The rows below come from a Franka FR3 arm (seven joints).
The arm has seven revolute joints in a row. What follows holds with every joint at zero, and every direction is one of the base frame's.
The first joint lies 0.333 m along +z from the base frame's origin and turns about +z.
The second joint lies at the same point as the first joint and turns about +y.
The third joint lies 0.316 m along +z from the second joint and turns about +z.
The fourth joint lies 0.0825 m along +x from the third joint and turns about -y.
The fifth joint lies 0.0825 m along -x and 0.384 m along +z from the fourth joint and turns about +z.
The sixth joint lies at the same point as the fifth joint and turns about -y.
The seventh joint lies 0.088 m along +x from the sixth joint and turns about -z.
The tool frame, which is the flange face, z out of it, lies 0.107 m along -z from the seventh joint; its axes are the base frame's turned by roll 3.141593, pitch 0 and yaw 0 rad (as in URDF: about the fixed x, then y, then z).
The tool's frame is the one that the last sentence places.
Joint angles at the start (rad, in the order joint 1, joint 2, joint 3, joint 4, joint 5, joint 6, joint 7): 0.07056, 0.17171, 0.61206, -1.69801, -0.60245, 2.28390, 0.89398
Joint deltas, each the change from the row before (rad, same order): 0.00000, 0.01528, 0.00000, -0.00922, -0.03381, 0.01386, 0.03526; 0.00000, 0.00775, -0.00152, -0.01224, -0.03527, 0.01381, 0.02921; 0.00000, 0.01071, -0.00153, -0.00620, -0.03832, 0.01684, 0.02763; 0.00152, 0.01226, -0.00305, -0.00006, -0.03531, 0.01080, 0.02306
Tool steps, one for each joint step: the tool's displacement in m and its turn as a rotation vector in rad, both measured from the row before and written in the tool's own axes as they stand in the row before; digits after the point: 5 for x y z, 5 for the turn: -0.00422, -0.00091, 0.01090, -0.00859, 0.00592, 0.00852; -0.00417, -0.00015, 0.00792, -0.01038, 0.01181, 0.00080; -0.00237, -0.00058, 0.00710, -0.00566, 0.01703, -0.00084; -0.00097, -0.00029, 0.00642, -0.00639, 0.01499, -0.00126
